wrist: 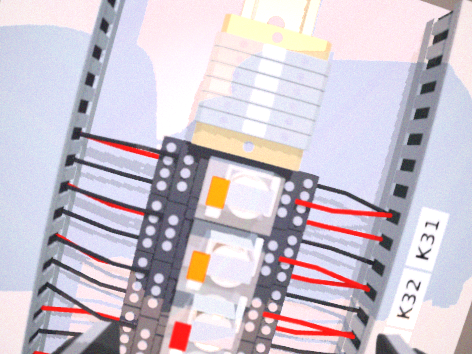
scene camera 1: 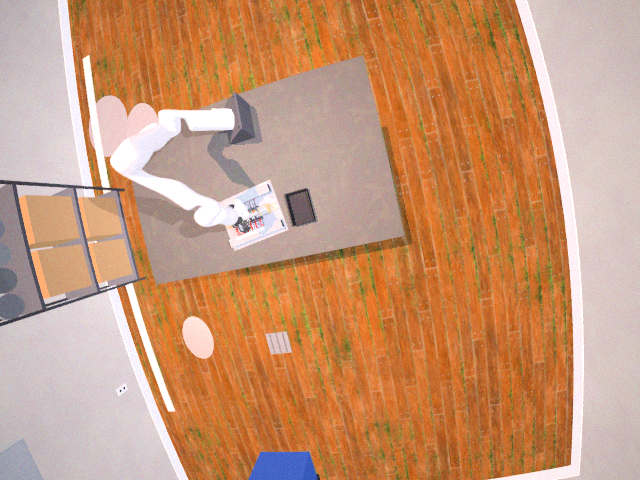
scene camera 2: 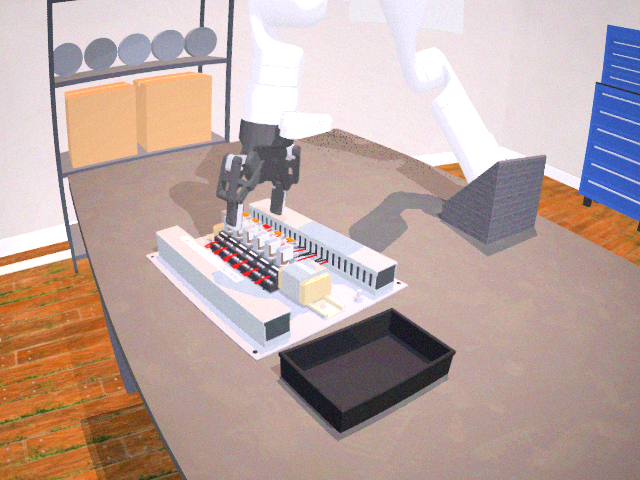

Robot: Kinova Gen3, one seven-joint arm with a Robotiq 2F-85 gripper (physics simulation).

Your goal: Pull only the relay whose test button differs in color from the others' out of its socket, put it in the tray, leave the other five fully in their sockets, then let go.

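Pixels of known places: gripper, fingertip midpoint: (scene camera 1: 244,219) (scene camera 2: 255,220); arm's base, link origin: (scene camera 1: 231,120) (scene camera 2: 490,181).
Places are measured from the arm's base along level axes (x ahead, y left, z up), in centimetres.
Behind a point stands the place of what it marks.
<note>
The relay with the red test button (scene camera 2: 266,226) {y -2.5, x 47.2, z -1.7 cm} (wrist: 209,330) {y -2.0, x 48.1, z -1.9 cm} sits in its socket in the row; its lower part is cut off at the bottom edge of the wrist view. Two neighbours with orange buttons, one relay (wrist: 249,196) {y 3.1, x 47.2, z -1.9 cm} beside the terminal block and another relay (wrist: 231,265) {y 0.6, x 47.7, z -1.9 cm} next to the red one, sit in their sockets. Further orange-button relays stand towards the far end, partly hidden by a finger in scene camera 2. My gripper (scene camera 2: 255,214) {y -1.7, x 49.3, z -0.1 cm} (wrist: 247,346) {y -1.7, x 49.3, z -0.1 cm} is open and empty, pointing down low over the far part of the row, fingers across it. The black tray (scene camera 1: 300,207) {y 24.8, x 48.2, z -8.4 cm} (scene camera 2: 395,397) {y 30.7, x 48.7, z -7.4 cm} is empty.
Slotted wire ducts (scene camera 2: 222,284) {y 5.6, x 57.5, z -4.4 cm} (scene camera 2: 330,242) {y 1.5, x 38.8, z -4.4 cm} run along both sides of the row on the white panel (scene camera 2: 310,335) {y 15.2, x 49.9, z -8.5 cm}. A terminal block (scene camera 2: 305,281) {y 9.2, x 47.3, z -4.6 cm} (wrist: 260,95) {y 6.7, x 46.1, z -4.0 cm} stands at the row's tray-side end. Red and black wires flank the sockets. The arm's dark wedge base (scene camera 1: 241,119) {y 7.7, x 3.6, z 5.5 cm} (scene camera 2: 496,201) {y 7.9, x 7.8, z -0.2 cm} stands on the table.
</note>
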